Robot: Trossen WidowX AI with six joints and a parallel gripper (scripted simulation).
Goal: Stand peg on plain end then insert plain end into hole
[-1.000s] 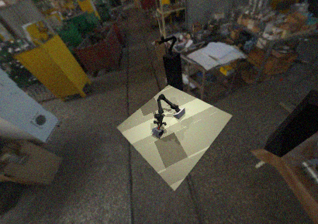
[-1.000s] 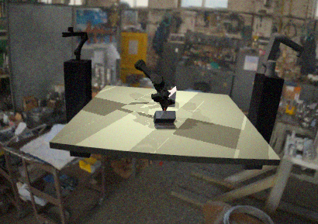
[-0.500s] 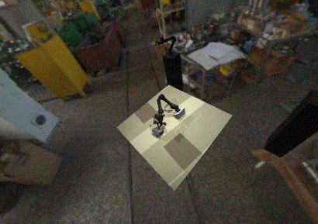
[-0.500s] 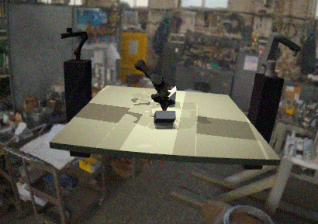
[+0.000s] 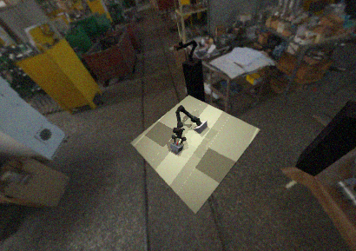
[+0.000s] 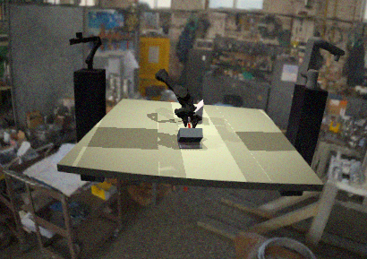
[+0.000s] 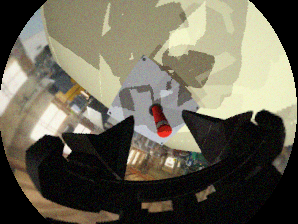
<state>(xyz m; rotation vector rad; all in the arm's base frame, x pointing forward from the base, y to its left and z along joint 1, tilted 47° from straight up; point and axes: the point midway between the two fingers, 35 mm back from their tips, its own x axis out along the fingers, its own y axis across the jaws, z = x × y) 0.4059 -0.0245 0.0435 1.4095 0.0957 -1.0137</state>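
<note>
Right now my gripper tip is 10 mm below the red peg and 10 mm past it. Also, from my gripper tip: sloped panel: 30 mm below, 30 mm ahead.
</note>
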